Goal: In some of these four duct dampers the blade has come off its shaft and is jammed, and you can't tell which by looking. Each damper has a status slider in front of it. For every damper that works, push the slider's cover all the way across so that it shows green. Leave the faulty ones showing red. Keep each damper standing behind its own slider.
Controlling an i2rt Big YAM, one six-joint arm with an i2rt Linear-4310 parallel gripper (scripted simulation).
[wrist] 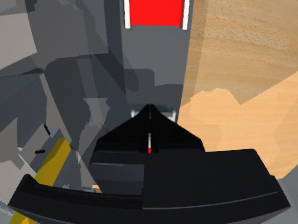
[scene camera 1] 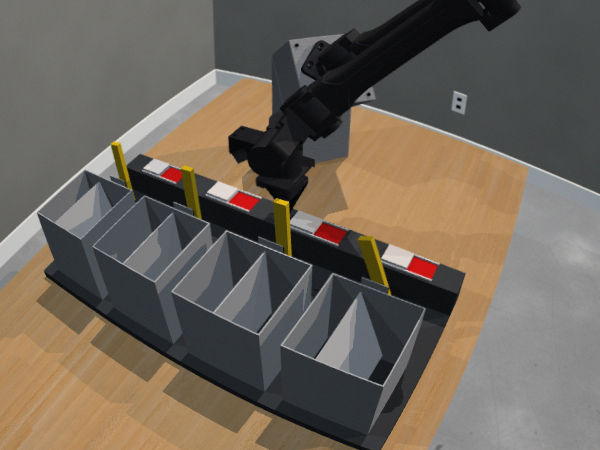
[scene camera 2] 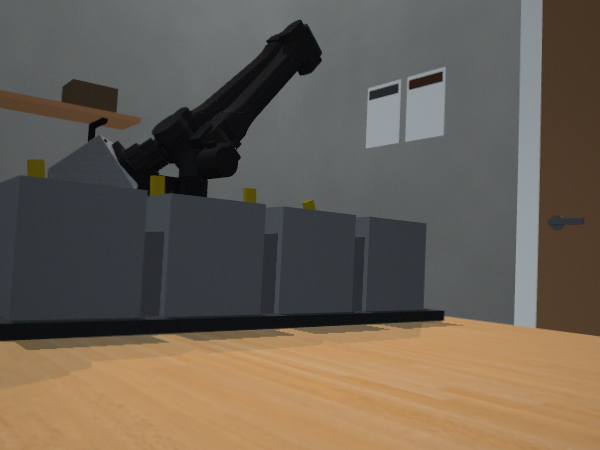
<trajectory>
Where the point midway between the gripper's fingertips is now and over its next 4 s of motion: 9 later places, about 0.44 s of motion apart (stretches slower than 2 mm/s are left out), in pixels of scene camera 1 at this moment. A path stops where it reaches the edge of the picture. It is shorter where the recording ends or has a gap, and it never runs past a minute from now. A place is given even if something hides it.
The gripper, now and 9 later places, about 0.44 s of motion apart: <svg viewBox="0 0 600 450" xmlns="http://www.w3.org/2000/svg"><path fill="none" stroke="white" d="M285 213L286 211L286 211L285 213L286 215L286 216L286 216L288 217L290 218L292 219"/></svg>
</trajectory>
